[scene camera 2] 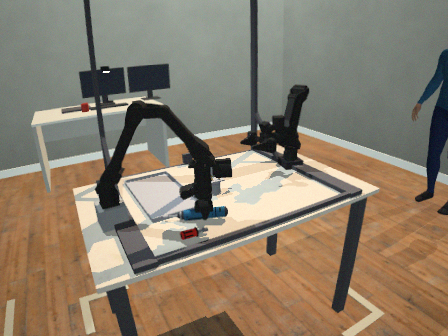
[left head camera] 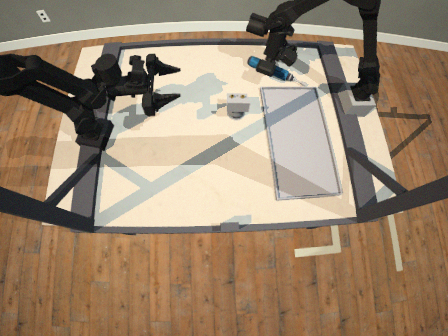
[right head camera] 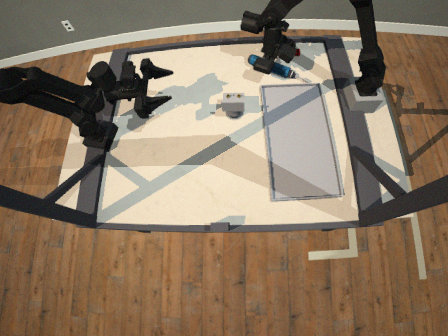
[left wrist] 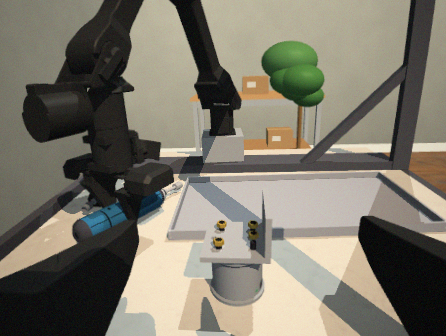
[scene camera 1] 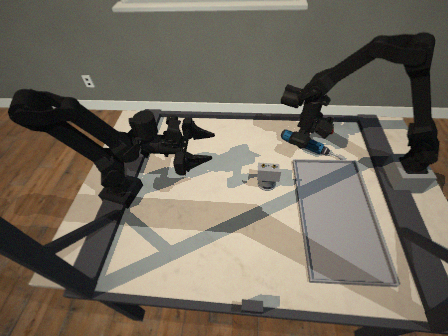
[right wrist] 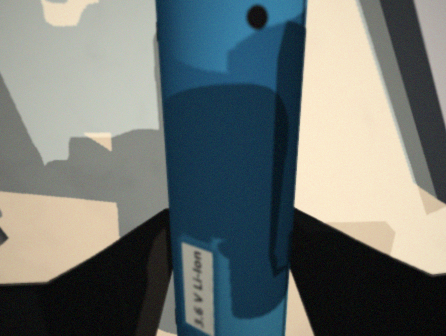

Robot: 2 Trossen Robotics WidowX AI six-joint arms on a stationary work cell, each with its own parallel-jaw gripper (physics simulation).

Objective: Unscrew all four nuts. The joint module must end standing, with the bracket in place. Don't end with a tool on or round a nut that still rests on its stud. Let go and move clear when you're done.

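Frame: origin at the left arm's base, x ahead, y left, z up, level; millimetres.
Seen in the pictures: left gripper, fingertip midpoint: (scene camera 2: 246,145) (left head camera: 180,82) (right head camera: 172,84) (left wrist: 248,229) (scene camera 1: 213,146); right gripper, fingertip midpoint: (scene camera 2: 205,216) (right wrist: 228,218); left arm's base, link origin: (scene camera 2: 290,158) (left head camera: 92,130) (right head camera: 97,133) (scene camera 1: 119,186); right arm's base, link origin: (scene camera 2: 109,203) (left head camera: 360,93) (right head camera: 365,88) (left wrist: 222,132) (scene camera 1: 412,165).
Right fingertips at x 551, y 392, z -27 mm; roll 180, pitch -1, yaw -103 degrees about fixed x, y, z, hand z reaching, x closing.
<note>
Offsets run from my right fingertips to a thing's top centre.
The grey joint module @(89 mm back, 211 mm right, 64 mm up) (left wrist: 237,282) (left head camera: 236,116) stands upright mid-table, the angled bracket (left wrist: 230,256) (left head camera: 240,107) on top. Four brass nuts show in the left wrist view: two at left, a rear one @(75 mm back, 190 mm right, 65 mm up) (left wrist: 221,224) and a front one @(109 mm back, 197 mm right, 65 mm up) (left wrist: 218,242), and two at right, a rear one @(68 mm back, 225 mm right, 66 mm up) (left wrist: 253,224) and a front one @(83 mm back, 229 mm right, 61 mm up) (left wrist: 253,234) with a black stud below it. My right gripper (right wrist: 228,218) (scene camera 1: 300,140) is shut on the blue electric screwdriver @(34 mm ahead, 8 mm right, 40 mm up) (right wrist: 227,150) (scene camera 2: 218,211) (left wrist: 102,221), low over the back right; height unclear. My left gripper (left head camera: 179,82) (scene camera 1: 213,146) is open and empty, left of the module.
A shallow grey tray @(140 mm ahead, 265 mm right, 5 mm up) (left head camera: 309,196) (left wrist: 325,233) lies right of the module. A red-handled tool @(60 mm ahead, 98 mm left, 19 mm up) (scene camera 2: 190,233) lies near the back edge, beside the blue screwdriver. Dark frame beams (left head camera: 165,229) border the table.
</note>
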